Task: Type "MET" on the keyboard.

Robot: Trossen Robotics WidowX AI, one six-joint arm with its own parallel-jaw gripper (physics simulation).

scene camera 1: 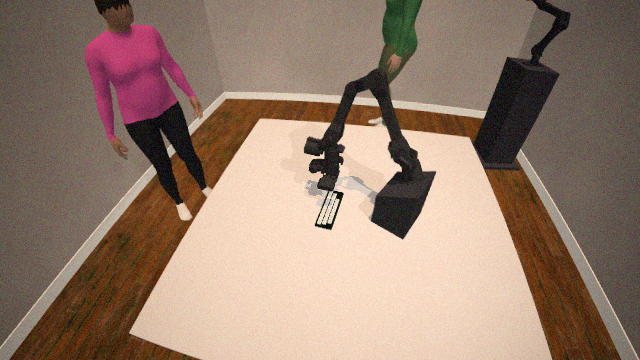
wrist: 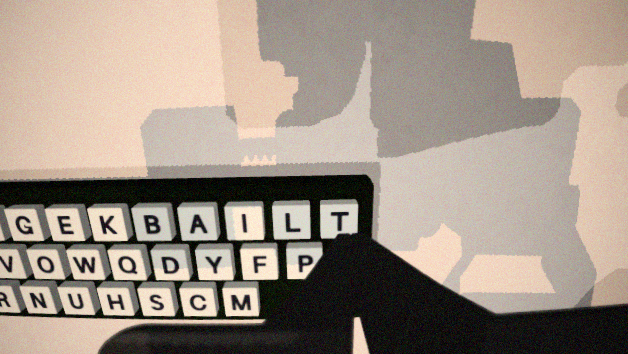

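Seen in the pictures: gripper, fingertip midpoint: [wrist: 350,246]; arm's base, link origin: [scene camera 1: 415,178].
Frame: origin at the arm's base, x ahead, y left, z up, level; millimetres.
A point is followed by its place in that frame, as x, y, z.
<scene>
A black keyboard [scene camera 1: 317,227] @(347, 77, -191) [wrist: 185,190] @(326, -46, -186) with white keys lies on the pale mat. In the wrist view the T key [wrist: 339,217] @(300, -103, -181) is at the right end of the top row, the E key [wrist: 66,223] @(327, 6, -181) is further left in that row, and the M key [wrist: 241,300] @(273, -53, -181) ends the bottom row. My gripper [scene camera 1: 327,188] @(301, -104, -156) [wrist: 350,246] @(301, -104, -156) is shut and empty, at the keyboard's far end in the scene view. In the wrist view its tip overlaps the lower edge of the T key and covers part of the P key [wrist: 300,262] @(285, -82, -181). Contact with a key cannot be told.
The pale mat [scene camera 1: 310,290] @(355, 332, -197) bears my arm's dark pedestal [scene camera 1: 400,212] @(58, 103, -67), right of the keyboard. A person in pink [scene camera 1: 135,75] stands at the left. A person in green [scene camera 1: 400,25] stands behind the arm. Another arm stands on a tall dark pedestal [scene camera 1: 517,110] at the back right.
</scene>
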